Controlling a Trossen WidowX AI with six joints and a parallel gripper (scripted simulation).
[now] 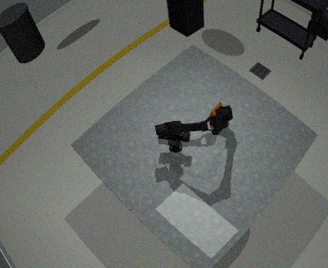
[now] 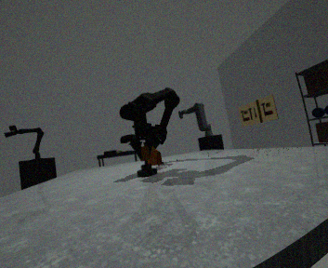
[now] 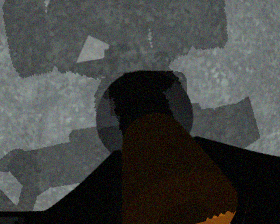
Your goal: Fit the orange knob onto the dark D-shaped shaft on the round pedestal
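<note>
My gripper tip is now 20 mm below the orange knob. Also, from my gripper tip: dark round pedestal (40 mm below).
</note>
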